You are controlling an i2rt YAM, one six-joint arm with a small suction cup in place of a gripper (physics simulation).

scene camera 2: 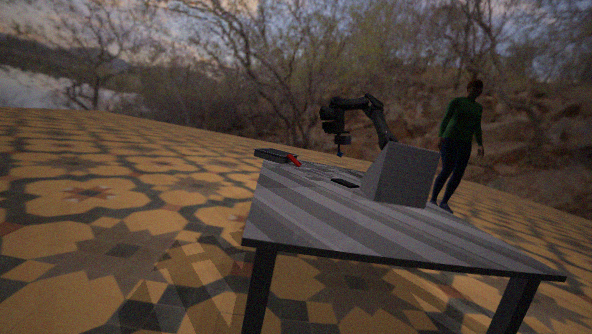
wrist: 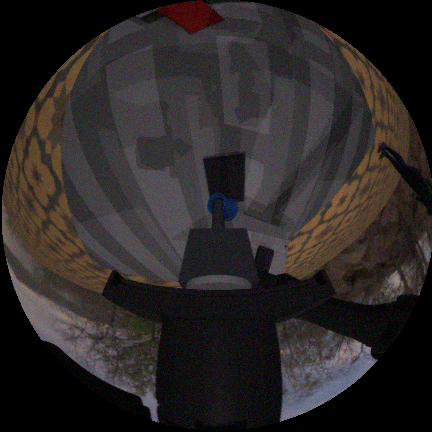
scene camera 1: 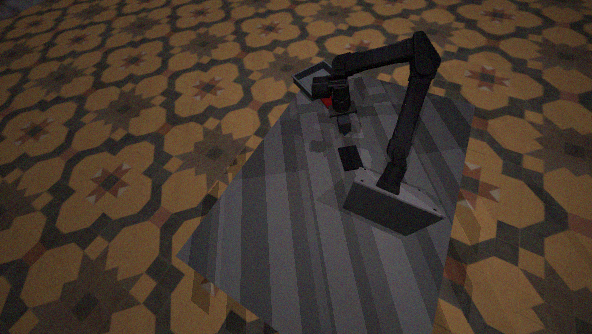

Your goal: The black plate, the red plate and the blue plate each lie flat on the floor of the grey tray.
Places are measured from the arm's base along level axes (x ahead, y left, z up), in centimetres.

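Pixels of known places: end effector, tool point: [scene camera 2: 338, 158] [wrist: 217, 194] [scene camera 1: 343, 134]; arm's base, origin of the base link: [scene camera 2: 397, 163] [scene camera 1: 388, 184].
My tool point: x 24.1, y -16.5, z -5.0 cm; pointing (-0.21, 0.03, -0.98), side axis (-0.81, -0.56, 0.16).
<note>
For each thing: its top centre in the pictures, then the offset to it from my tool point. Level surfaces: height alone.
- black plate, middle of its top: [wrist: 226, 182] [scene camera 1: 350, 157] [scene camera 2: 345, 182] dx -6.0, dy +1.9, dz -11.5 cm
- grey tray, middle of its top: [scene camera 1: 318, 76] [scene camera 2: 277, 151] dx +33.5, dy -37.9, dz -7.5 cm
- table, its level: dz -12.5 cm
The black plate [scene camera 1: 350, 156] [scene camera 2: 345, 183] [wrist: 225, 171] lies flat on the table, close to the arm's base block. The red plate [scene camera 1: 326, 102] [scene camera 2: 294, 160] [wrist: 194, 18] is outside the grey tray [scene camera 1: 302, 88] [scene camera 2: 270, 154], tilted, with one edge up against the tray's near wall. The tray stands at the table's far end; the arm covers part of it in scene camera 1. The blue plate does not show in these views. My gripper, a blue suction cup [scene camera 2: 339, 154] [wrist: 222, 206], points down and hangs in the air between the red plate and the black plate. It holds nothing.
The grey base block [scene camera 1: 390, 210] [scene camera 2: 405, 175] carries the arm beside the black plate. The table [scene camera 1: 295, 280] [scene camera 2: 325, 220] has broad stripes and patches of shadow. A person in a green top [scene camera 2: 462, 122] stands beyond the table.
</note>
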